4 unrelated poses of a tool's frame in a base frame.
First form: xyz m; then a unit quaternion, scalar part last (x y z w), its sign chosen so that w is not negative.
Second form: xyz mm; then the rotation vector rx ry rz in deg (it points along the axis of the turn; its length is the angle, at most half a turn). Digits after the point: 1 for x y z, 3 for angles.
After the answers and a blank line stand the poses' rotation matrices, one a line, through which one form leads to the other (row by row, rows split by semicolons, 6 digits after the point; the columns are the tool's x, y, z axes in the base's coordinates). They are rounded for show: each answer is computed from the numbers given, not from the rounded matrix.
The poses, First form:
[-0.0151 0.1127 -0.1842 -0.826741 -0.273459 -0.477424 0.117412]
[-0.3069 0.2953 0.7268 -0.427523 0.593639 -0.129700 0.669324]
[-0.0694 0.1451 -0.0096 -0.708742 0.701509 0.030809 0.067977]
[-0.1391 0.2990 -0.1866 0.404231 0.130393 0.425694 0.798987]
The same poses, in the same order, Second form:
[-15.1 112.7 -184.2 -138.623 -45.852 -80.052]
[-306.9 295.3 726.8 -55.224 76.681 -16.753]
[-69.4 145.1 -9.6 -122.331 121.083 5.318]
[-139.1 299.0 -186.6 49.698 16.031 52.337]

0.394573 0.564270 0.725197; 0.340049 -0.822869 0.455251; 0.853627 0.066973 -0.516561
0.261541 -0.333966 0.905573; -0.681211 0.600804 0.418313; -0.683774 -0.726293 -0.070366
0.013872 -0.998566 0.051702; -0.990189 -0.006529 0.139582; -0.139044 -0.053131 -0.988860
0.603565 -0.574830 0.552522; 0.785665 0.310764 -0.534935; 0.135793 0.756965 0.639190

